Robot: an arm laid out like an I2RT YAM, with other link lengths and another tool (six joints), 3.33 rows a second.
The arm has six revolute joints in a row. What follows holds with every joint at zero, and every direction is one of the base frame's. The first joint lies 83.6 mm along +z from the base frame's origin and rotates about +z. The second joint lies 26.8 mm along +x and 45.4 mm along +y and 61 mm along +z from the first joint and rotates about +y. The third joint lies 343.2 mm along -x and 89.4 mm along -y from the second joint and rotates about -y. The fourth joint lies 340.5 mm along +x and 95.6 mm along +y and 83.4 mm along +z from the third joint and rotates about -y. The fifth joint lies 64.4 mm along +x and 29.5 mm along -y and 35.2 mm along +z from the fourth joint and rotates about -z. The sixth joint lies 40.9 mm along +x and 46.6 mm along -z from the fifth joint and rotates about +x. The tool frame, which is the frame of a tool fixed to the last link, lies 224 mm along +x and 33 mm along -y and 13 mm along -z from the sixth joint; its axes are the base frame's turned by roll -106.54, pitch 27.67 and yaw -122.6 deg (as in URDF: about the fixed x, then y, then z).
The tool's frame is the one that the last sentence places.
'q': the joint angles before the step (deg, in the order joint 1, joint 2, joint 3, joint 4, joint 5, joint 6). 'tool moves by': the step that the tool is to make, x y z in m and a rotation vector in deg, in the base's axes. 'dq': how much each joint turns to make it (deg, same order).
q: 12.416, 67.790, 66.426, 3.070, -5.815, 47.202
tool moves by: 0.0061, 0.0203, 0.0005, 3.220, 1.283, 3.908
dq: -0.198, 2.069, 1.615, 0.373, -4.006, 3.570
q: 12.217, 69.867, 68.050, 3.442, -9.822, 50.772
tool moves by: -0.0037, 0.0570, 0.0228, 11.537, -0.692, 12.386
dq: -0.347, 3.108, 0.254, 9.415, -11.781, 12.639
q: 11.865, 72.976, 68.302, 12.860, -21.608, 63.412
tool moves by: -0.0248, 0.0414, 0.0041, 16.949, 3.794, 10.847
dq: 0.866, 0.498, -6.236, 15.501, -6.043, 21.047
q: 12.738, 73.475, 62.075, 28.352, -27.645, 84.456
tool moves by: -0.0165, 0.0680, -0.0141, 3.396, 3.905, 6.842
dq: 7.253, 3.385, 0.600, 2.049, 1.633, 4.548
